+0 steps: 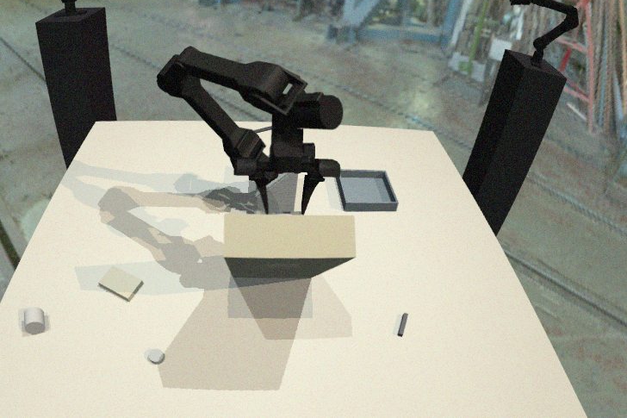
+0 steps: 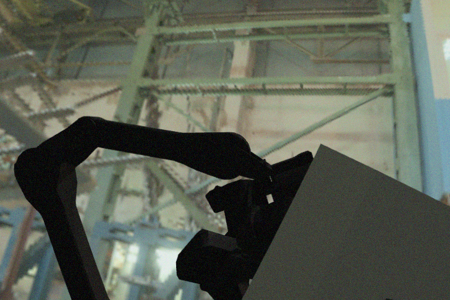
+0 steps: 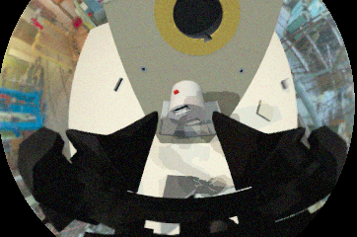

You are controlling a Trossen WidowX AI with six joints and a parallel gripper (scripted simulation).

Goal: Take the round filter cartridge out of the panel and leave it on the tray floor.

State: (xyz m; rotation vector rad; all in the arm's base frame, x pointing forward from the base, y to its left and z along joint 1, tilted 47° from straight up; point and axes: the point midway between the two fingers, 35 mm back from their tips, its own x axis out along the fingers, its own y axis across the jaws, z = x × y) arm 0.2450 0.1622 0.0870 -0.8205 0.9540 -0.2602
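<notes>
The round filter cartridge lies 20 mm below my gripper tip and 10 mm ahead of it. The rest, counted from my gripper tip: flat beige block (360 mm to the right, 220 mm below, 60 mm ahead); then small disc (230 mm to the right, 220 mm below, 220 mm ahead); then dark bar (280 mm to the left, 220 mm below, 80 mm ahead).
</notes>
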